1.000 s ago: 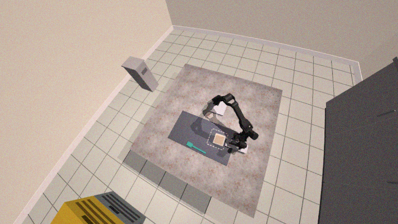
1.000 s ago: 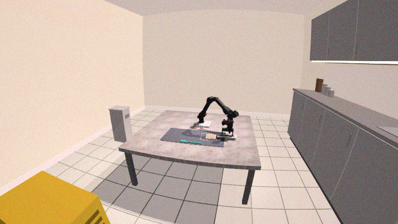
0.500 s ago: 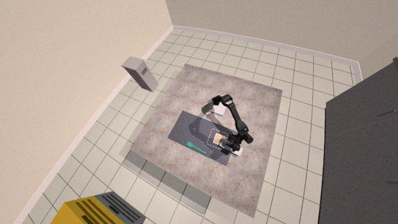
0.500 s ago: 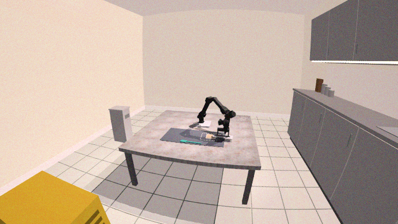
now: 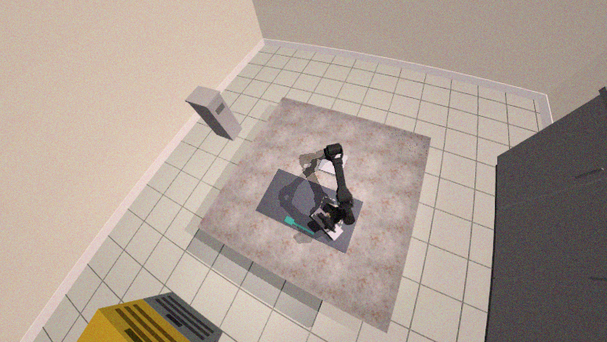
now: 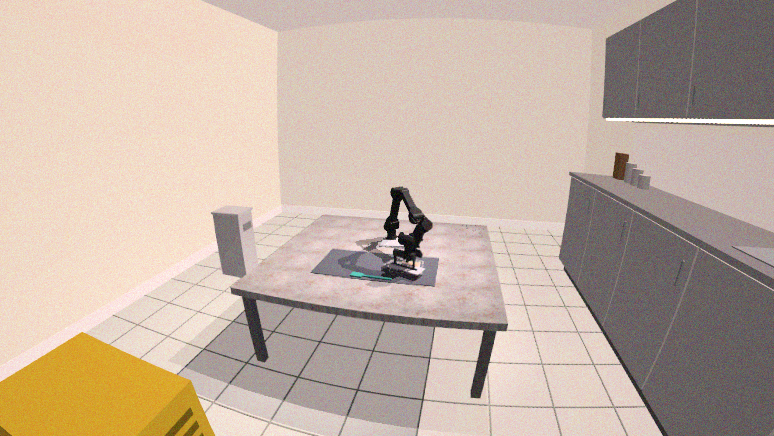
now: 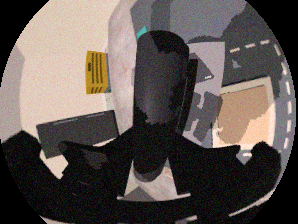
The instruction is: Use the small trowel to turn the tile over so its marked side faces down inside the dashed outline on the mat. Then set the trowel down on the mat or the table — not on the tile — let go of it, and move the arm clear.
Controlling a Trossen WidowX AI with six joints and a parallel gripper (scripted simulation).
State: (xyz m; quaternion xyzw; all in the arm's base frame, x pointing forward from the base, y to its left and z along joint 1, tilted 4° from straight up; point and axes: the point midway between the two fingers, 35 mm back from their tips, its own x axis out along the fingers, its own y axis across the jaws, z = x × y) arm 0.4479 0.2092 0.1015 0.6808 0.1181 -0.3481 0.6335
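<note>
The teal trowel lies 18 cm to the right of my gripper tip, 8 cm below it and 6 cm ahead of it. Also, from my gripper tip: dark mat: 17 cm to the right, 10 cm below, 8 cm behind; then tile: 12 cm behind, 8 cm below.
</note>
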